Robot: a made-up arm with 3 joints. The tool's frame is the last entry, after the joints. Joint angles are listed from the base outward. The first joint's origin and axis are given. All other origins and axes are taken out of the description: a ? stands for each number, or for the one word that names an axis. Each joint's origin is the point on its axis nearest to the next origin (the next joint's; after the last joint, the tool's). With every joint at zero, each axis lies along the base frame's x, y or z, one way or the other. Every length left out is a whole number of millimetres.
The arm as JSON. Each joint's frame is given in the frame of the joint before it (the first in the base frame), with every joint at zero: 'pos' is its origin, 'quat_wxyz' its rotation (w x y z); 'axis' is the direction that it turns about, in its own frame. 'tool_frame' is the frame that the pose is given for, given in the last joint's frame.
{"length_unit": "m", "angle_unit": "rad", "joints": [
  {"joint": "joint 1", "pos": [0.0, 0.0, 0.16], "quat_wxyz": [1.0, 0.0, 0.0, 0.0], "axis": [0.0, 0.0, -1.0]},
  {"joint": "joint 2", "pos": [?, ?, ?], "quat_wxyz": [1.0, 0.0, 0.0, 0.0], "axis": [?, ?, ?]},
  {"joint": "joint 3", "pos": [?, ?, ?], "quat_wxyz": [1.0, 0.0, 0.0, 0.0], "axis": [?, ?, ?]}
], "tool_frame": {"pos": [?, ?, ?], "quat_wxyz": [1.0, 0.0, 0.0, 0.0]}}
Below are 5 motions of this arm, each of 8 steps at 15 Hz.
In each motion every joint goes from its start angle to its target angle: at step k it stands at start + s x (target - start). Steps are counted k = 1, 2, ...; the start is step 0. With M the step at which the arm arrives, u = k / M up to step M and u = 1 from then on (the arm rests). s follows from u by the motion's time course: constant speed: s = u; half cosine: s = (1 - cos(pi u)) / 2; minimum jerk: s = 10 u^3 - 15 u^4 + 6 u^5.
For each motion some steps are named. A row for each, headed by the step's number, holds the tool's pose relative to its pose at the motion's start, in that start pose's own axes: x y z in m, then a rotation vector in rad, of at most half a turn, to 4 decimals.
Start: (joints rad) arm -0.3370 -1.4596 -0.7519
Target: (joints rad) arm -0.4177 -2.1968 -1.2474
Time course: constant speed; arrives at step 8
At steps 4, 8:
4: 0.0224 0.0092 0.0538 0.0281 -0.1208 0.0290
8: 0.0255 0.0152 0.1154 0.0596 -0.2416 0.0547

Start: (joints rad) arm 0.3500 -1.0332 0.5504
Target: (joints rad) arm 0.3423 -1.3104 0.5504
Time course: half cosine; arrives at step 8
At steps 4, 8:
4: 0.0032 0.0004 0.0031 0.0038 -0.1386 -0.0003
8: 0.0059 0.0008 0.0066 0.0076 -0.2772 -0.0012

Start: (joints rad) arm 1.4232 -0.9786 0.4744
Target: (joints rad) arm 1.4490 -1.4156 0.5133
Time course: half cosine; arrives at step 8
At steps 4, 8:
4: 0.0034 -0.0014 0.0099 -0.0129 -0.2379 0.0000
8: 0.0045 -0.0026 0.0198 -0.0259 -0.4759 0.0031

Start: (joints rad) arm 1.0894 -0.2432 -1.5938
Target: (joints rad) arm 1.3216 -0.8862 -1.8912
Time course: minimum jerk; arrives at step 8
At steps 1, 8:
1: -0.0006 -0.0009 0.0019 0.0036 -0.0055 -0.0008
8: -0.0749 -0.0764 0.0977 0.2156 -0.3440 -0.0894

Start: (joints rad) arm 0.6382 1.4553 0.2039
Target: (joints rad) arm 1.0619 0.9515 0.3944
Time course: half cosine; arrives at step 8
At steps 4, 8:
4: -0.0074 -0.0169 0.0122 0.1876 -0.3458 -0.1008
8: -0.0241 -0.0366 0.0140 0.3397 -0.6837 -0.2672

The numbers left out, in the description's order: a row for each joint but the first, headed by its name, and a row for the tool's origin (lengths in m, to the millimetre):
joint 2: xyz 0.084 -0.057 0.0, axis 0.0 1.0 0.0
joint 3: xyz -0.004 0.0 -0.15, axis 0.0 -1.0 0.0
tool: xyz 0.104 0.0 0.101

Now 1 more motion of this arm.
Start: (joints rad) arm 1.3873 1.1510 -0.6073
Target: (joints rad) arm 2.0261 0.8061 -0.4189
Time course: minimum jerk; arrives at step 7
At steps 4, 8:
4: -0.0088 -0.0255 0.0214 0.4056 -0.3325 0.0077
8: -0.0181 -0.0503 0.0207 0.6442 -0.5149 -0.0511

